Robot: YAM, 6 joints.
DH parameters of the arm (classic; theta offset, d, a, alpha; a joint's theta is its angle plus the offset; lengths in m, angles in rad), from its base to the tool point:
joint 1: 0 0.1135 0.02 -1.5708
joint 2: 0 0 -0.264 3.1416
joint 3: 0.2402 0 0.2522 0
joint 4: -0.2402 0 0.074 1.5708
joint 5: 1.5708 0 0 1.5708
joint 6: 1.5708 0.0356 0 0
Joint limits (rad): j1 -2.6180..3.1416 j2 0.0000..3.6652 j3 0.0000..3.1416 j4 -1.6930..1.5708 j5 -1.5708..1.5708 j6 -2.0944..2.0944
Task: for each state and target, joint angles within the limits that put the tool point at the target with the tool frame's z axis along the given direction. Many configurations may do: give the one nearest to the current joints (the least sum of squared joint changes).
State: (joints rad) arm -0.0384 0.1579 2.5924 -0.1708 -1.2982 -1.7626
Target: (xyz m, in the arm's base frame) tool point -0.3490 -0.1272 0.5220 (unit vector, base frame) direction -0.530 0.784 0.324
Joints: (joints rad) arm 0.4392 0.4017 2.1894 0.2072 -1.2074 -1.7626
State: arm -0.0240 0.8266 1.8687 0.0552 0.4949 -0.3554
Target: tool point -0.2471 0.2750 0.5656 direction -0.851 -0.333 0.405
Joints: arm -0.9236 0.6425 2.5130 0.2488 1.0760 -0.3554
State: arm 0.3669 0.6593 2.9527 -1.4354 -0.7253 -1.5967
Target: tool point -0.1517 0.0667 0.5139 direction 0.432 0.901 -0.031
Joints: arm -0.2043 0.6783 2.2428 -1.6929 -1.3261 -1.5967
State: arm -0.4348 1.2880 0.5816 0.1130 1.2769 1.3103
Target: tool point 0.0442 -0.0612 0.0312 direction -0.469 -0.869 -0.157
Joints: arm -0.4611 1.9456 0.0022 0.1635 1.4096 1.3103
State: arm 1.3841 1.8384 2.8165 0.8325 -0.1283 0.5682
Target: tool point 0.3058 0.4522 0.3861 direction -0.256 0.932 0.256
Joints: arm 0.9263 2.3688 2.3273 0.4502 -0.8706 0.5682
